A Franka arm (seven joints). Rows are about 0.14 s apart.
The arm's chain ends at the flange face. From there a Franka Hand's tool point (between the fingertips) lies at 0.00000 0.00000 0.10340 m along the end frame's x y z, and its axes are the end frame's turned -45 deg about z.
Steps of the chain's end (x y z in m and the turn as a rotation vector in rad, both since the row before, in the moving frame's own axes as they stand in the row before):
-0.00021, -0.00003, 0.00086, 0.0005, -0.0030, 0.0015
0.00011, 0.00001, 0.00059, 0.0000, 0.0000, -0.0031
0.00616, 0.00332, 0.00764, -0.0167, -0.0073, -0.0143
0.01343, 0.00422, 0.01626, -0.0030, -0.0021, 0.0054
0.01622, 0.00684, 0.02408, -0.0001, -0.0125, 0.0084
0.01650, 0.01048, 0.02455, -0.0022, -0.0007, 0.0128
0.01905, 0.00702, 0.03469, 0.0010, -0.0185, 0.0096
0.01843, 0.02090, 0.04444, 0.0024, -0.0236, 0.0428
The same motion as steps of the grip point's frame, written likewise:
-0.00031, -0.00043, 0.00086, 0.0025, -0.0018, 0.0015
0.00007, 0.00008, 0.00059, 0.0000, 0.0000, -0.0031
0.00026, 0.00740, 0.00762, -0.0066, -0.0170, -0.0143
0.00614, 0.01255, 0.01626, -0.0006, -0.0036, 0.0054
0.00572, 0.01540, 0.02407, 0.0088, -0.0089, 0.0084
0.00404, 0.01919, 0.02455, -0.0011, -0.0021, 0.0128
0.00723, 0.01700, 0.03467, 0.0138, -0.0124, 0.0096
-0.00326, 0.02588, 0.04441, 0.0184, -0.0150, 0.0428

